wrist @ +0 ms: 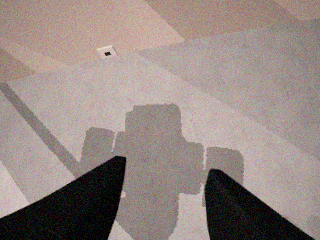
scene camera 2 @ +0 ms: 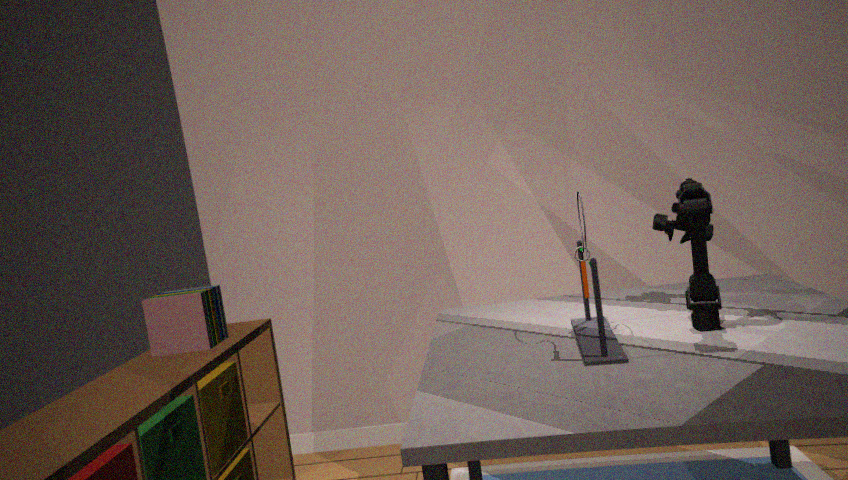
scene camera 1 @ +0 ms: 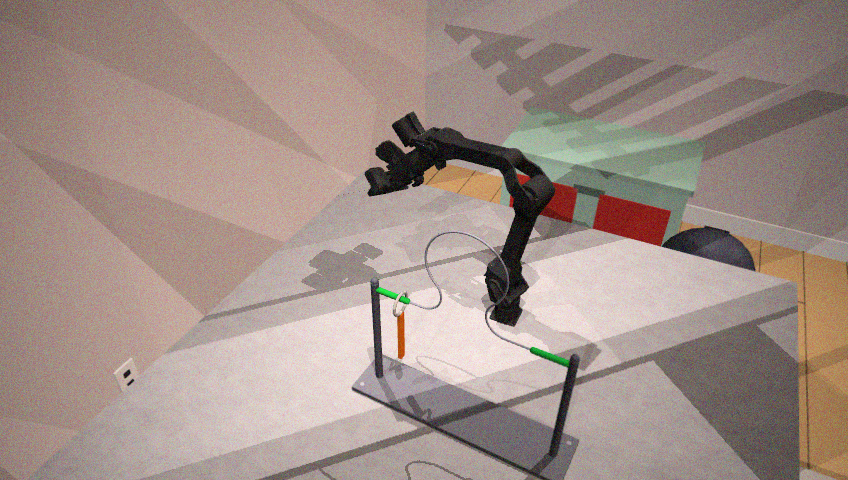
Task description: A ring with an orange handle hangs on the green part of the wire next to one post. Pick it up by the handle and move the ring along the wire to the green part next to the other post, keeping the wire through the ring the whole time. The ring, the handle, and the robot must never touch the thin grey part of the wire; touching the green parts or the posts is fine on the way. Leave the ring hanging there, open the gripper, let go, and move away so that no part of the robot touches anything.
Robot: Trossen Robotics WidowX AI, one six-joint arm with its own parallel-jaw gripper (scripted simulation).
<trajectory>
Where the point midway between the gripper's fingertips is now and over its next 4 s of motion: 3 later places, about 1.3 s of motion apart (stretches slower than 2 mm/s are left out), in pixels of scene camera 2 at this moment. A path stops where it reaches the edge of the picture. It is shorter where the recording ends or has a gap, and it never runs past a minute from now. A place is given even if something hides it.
My gripper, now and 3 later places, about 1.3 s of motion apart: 675,241; 616,294; 594,290; 576,294
</trajectory>
